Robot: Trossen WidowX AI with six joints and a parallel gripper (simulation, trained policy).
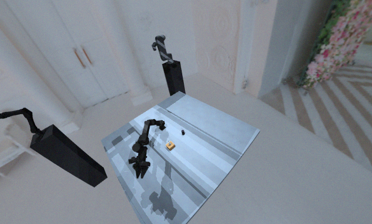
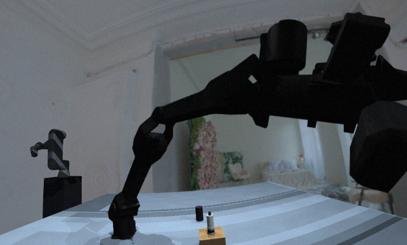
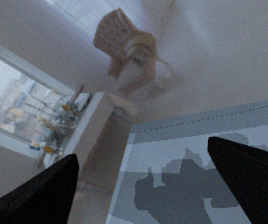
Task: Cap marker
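Right now my gripper tip is 560 mm to the right of the dark cap, 240 mm past it and 230 mm above it. The rest, counted from my gripper tip: white marker 370 mm to the left, 220 mm behind, 180 mm below; holder block 370 mm to the left, 240 mm below, 220 mm behind.
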